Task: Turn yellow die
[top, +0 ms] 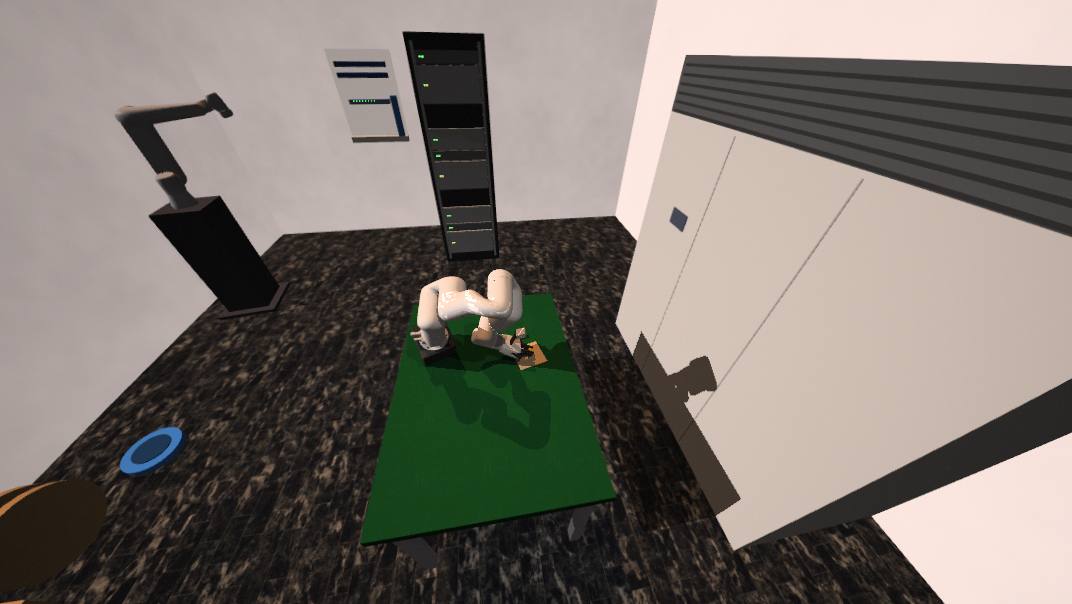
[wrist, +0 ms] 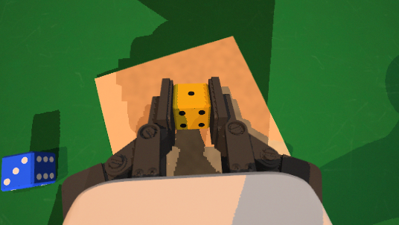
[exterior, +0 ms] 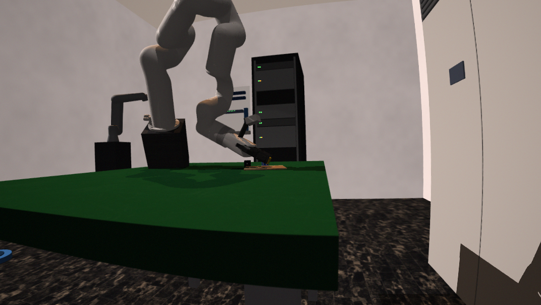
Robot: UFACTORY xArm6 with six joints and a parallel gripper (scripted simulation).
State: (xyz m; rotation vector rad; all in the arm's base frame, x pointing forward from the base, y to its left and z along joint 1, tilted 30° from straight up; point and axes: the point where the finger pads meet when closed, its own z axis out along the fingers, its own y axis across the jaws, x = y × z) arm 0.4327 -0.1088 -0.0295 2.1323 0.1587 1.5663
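Right now my hand is 4 cm above the mat. The rest, counted from my hand: black die (11 cm to the left, 8 cm behind, 3 cm below); yellow die (1 cm below, 1 cm ahead); blue die (13 cm to the left, 3 cm below, 1 cm behind).
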